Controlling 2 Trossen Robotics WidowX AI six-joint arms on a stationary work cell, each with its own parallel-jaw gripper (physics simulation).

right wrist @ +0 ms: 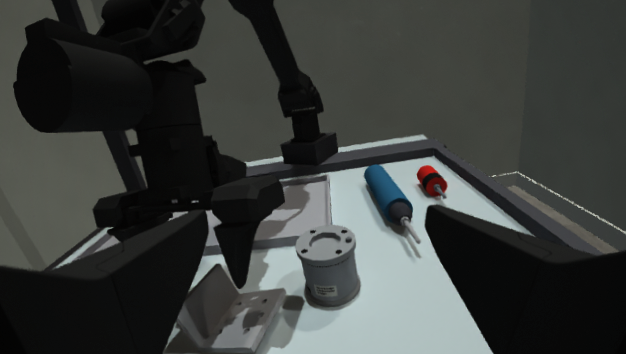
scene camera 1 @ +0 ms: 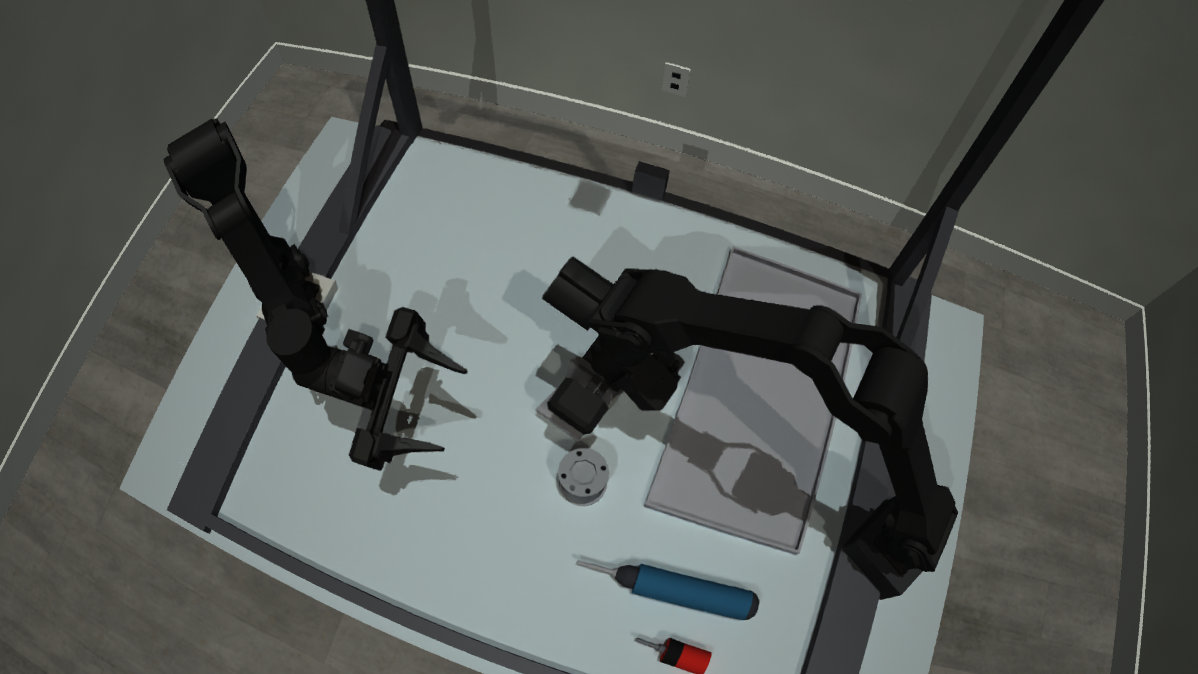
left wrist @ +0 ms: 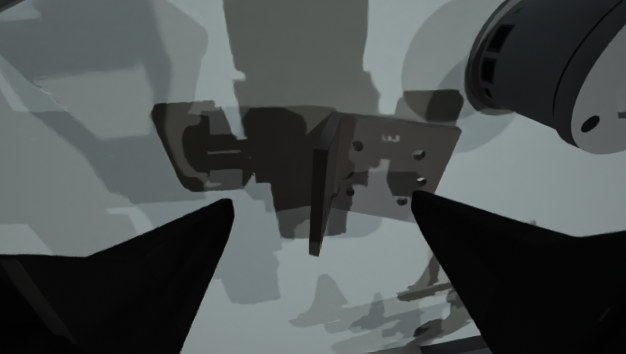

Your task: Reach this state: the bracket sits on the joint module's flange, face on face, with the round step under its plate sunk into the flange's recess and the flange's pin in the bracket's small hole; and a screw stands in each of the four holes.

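Places are measured from the left arm's base along level axes (x left, y back, z up), in centimetres.
Pixels of known places: left gripper, fingertip midpoint: [right wrist: 202, 284] [scene camera 1: 594, 378] [left wrist: 322, 203]; right gripper, fingertip midpoint: [right wrist: 319, 218] [scene camera 1: 455, 410]; left arm's base, link origin: [right wrist: 308, 138] [scene camera 1: 902, 543].
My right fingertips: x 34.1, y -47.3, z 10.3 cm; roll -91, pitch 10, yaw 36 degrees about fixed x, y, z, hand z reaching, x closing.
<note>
Ahead of a thing's pixels: the offset from my right fingertips to its top centre. "*": to the spot under its first point.
The grey L-shaped bracket [left wrist: 372, 131] [right wrist: 270, 306] rests on the table, one plate flat and one upright. It is apart from the grey joint module @(dx -8.8, dy +12.2, dz -10.9 cm) [scene camera 1: 583, 471] [left wrist: 540, 65] [right wrist: 330, 274], which stands upright with its holed flange up. My left gripper [left wrist: 322, 203] is open above the bracket; in the left wrist view the upright plate shows between its fingers, and the right-hand fingertip overlaps the flat plate's edge. My right gripper [scene camera 1: 454, 409] [right wrist: 319, 218] is open and empty, left of the module in the scene view. The screws do not show; the left arm covers part of the tray.
A shallow grey tray @(dx -36.7, dy +18.4, dz -15.6 cm) [scene camera 1: 703, 494] [right wrist: 328, 200] lies under the left arm. A blue screwdriver @(* dx -9.9, dy +32.9, dz -13.2 cm) [scene camera 1: 695, 591] [right wrist: 387, 192] and a shorter red one @(dx -2.8, dy +37.2, dz -13.8 cm) [scene camera 1: 686, 656] [right wrist: 429, 176] lie near the front edge in the scene view. Dark frame posts rise at the back corners.
</note>
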